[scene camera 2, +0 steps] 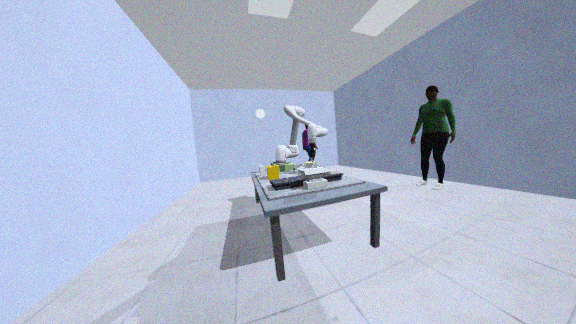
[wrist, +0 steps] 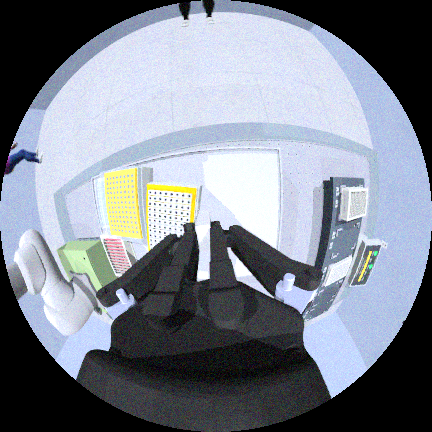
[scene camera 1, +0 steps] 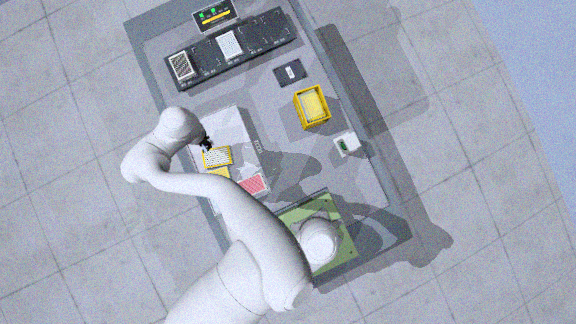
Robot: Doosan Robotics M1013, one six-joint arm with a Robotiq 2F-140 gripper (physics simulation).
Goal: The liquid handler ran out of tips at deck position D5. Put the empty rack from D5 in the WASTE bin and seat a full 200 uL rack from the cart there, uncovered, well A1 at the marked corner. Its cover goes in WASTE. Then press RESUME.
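Places are measured from the arm's base along level axes (x ahead, y right, z down), in millimetres.
Where they show: gripper, fingertip midpoint: point(scene camera 2: 313, 163) point(wrist: 205, 219) point(scene camera 1: 210, 144); arm's base, link origin: point(scene camera 2: 281, 163) point(wrist: 86, 289).
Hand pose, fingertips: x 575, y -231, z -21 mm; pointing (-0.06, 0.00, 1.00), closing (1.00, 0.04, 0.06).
Each offset is from my fingertips to the top centre of the thing. "spot": to the spot under its first point. Level surfaces: height alone.
My gripper point(scene camera 1: 206, 146) point(scene camera 2: 312, 159) point(wrist: 205, 219) is shut and empty, above the white cart surface {dz +60 mm} point(scene camera 1: 227, 120) point(wrist: 250, 185), beside a yellow-edged rack with dark dots {dx -61, dy -2, dz -5 mm} point(scene camera 1: 217, 157) point(wrist: 171, 212). A plain yellow rack {dx -149, dy -52, dz -11 mm} point(scene camera 1: 219, 172) point(wrist: 122, 202) is next to it, partly hidden by the arm in scene camera 1. A pink rack {dx -246, dy +72, dz +28 mm} point(scene camera 1: 252, 184) point(wrist: 116, 254) sits nearby. The dark deck {dz +64 mm} point(scene camera 1: 205, 56) point(wrist: 327, 250) carries racks near its left end and middle; its right end, D5, shows no rack. The yellow bin {dx -55, dy +487, dz -15 mm} point(scene camera 1: 298, 116) point(scene camera 2: 272, 172) holds a yellow rack point(scene camera 1: 312, 105).
A white box with a green button {dx -284, dy +565, dz -10 mm} point(scene camera 1: 345, 145) stands beyond the bin. A dark labelled pad {spot: dx +161, dy +489, dz +111 mm} point(scene camera 1: 289, 73) lies between bin and deck. A lit display {spot: dx +541, dy +287, dz -1 mm} point(scene camera 1: 215, 16) point(wrist: 367, 264) stands behind the deck. The green base plate point(scene camera 1: 322, 205) carries the arm. A person in green point(scene camera 2: 436, 120) stands right of the table.
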